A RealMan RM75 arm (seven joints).
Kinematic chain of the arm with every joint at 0, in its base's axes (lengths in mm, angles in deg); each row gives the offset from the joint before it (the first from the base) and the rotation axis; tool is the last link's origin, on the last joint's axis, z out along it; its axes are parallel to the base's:
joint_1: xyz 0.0 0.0 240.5 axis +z
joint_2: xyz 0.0 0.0 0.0 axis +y
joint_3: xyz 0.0 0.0 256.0 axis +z
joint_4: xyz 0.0 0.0 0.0 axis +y
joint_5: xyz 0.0 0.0 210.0 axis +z
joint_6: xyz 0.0 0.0 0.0 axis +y
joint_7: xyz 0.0 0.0 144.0 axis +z
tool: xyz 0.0 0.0 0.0
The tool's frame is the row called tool.
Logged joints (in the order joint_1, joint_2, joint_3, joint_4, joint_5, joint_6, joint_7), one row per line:
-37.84 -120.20 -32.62 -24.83 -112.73 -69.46 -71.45
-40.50 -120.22 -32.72 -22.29 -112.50 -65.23 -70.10
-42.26 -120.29 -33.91 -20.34 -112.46 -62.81 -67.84
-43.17 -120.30 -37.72 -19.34 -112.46 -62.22 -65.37
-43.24 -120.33 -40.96 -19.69 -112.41 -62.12 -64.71
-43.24 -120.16 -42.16 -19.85 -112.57 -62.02 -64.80
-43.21 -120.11 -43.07 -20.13 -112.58 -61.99 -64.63
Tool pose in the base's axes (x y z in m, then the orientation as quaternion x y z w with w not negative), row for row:
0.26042 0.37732 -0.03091 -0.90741 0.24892 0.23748 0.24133
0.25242 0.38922 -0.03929 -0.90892 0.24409 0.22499 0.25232
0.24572 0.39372 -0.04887 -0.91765 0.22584 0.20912 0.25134
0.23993 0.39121 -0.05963 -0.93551 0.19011 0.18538 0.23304
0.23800 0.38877 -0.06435 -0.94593 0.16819 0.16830 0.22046
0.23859 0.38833 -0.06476 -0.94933 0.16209 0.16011 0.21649
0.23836 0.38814 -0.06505 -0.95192 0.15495 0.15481 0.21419
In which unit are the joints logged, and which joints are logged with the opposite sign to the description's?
The joints are logged in degrees. Opposite sign: joint_1, joint_2, joint_7.
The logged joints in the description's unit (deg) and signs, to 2 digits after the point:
37.84 120.20 -32.62 -24.83 -112.73 -69.46 71.45
40.50 120.22 -32.72 -22.29 -112.50 -65.23 70.10
42.26 120.29 -33.91 -20.34 -112.46 -62.81 67.84
43.17 120.30 -37.72 -19.34 -112.46 -62.22 65.37
43.24 120.33 -40.96 -19.69 -112.41 -62.12 64.71
43.24 120.16 -42.16 -19.85 -112.57 -62.02 64.80
43.21 120.11 -43.07 -20.13 -112.58 -61.99 64.63

